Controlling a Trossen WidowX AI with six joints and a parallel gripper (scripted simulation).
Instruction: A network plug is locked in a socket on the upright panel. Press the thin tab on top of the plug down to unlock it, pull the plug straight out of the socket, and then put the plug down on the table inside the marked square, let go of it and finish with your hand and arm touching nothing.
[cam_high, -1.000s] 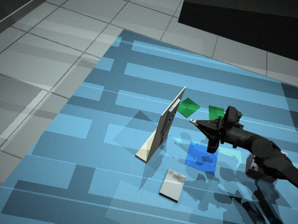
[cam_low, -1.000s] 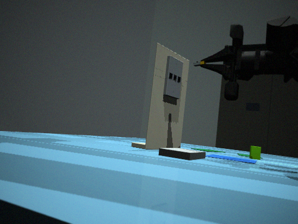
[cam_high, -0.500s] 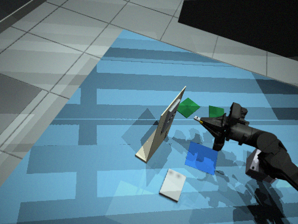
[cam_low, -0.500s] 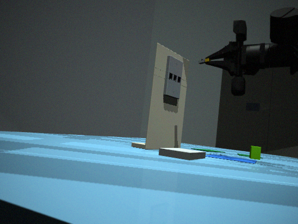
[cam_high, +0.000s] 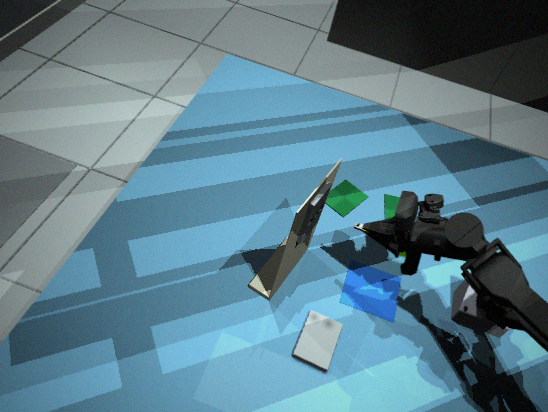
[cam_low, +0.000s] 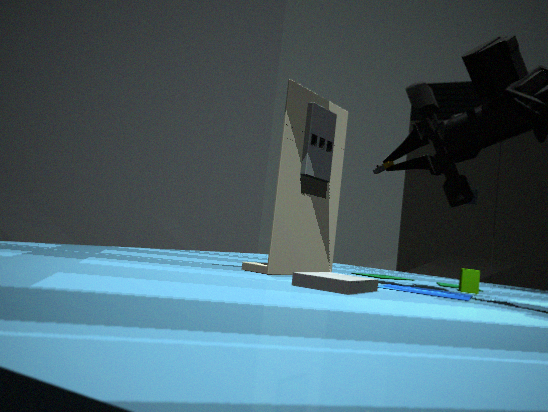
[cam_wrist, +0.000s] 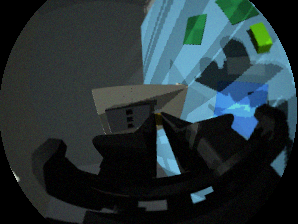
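Now: the blue marked square 18 cm below my gripper tip and 8 cm behind it. From my gripper tip the other things lie so: grey plug (right at my gripper tip); then flat grey slab (18 cm below, 16 cm to the left, 2 cm ahead); then upright panel (12 cm ahead, 5 cm below, 2 cm to the left).
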